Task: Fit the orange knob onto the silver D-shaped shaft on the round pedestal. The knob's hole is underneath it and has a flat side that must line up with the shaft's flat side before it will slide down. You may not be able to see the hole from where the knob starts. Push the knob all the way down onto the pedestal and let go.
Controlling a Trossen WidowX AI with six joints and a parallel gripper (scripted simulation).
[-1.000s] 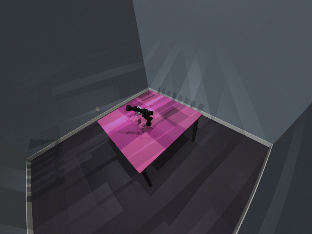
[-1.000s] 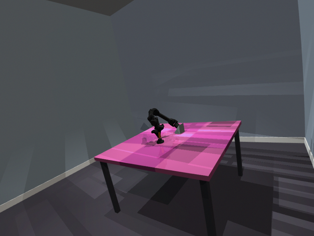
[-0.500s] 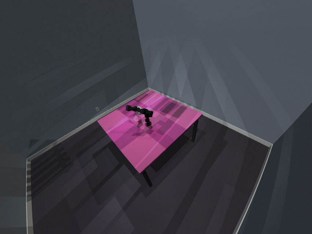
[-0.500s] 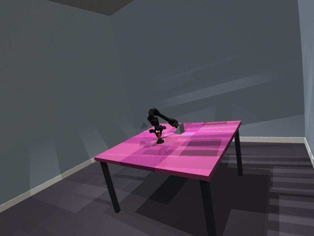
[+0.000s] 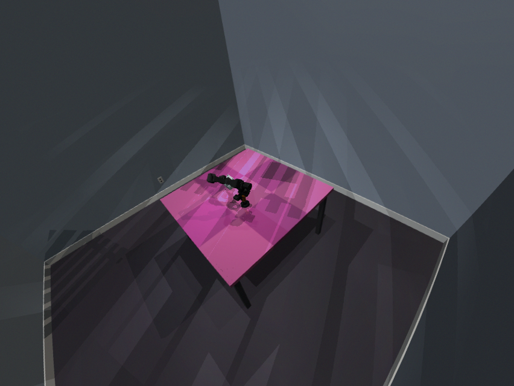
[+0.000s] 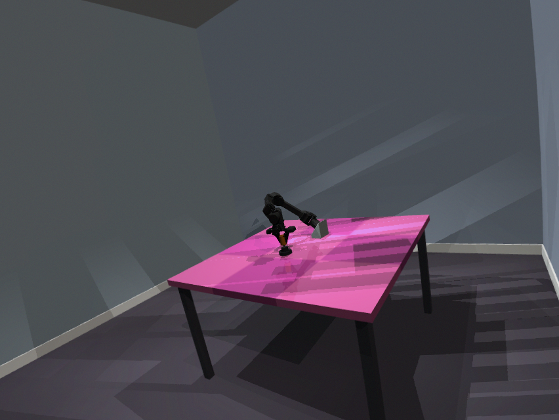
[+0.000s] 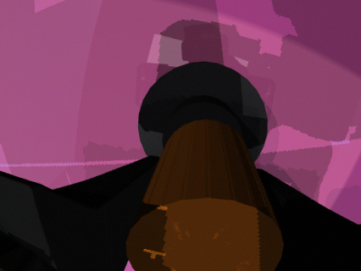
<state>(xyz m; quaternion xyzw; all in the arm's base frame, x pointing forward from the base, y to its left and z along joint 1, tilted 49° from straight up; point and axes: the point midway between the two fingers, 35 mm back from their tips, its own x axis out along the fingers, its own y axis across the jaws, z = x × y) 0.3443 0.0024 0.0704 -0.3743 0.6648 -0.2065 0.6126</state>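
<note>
Now: gripper tip 40 mm above the round black pedestal. Also, from my gripper tip: orange knob: 30 mm above.
</note>
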